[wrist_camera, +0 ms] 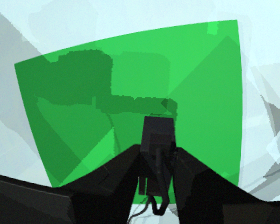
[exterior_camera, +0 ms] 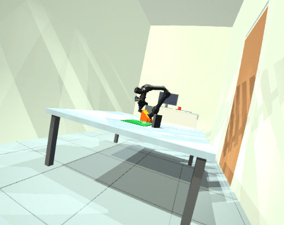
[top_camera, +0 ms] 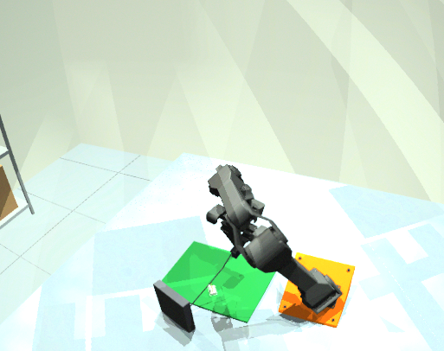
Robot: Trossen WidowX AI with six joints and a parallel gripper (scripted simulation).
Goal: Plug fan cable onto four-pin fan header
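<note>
The green board lies 140 mm below my gripper tip, 60 mm ahead of it and 30 mm to the left of it. From my gripper tip the other things lie so: fan (210 mm to the left, 80 mm ahead, 60 mm below); dark grey fan plug (10 mm to the left, 10 mm below); white four-pin header (120 mm below, 90 mm to the left, 50 mm ahead).
</note>
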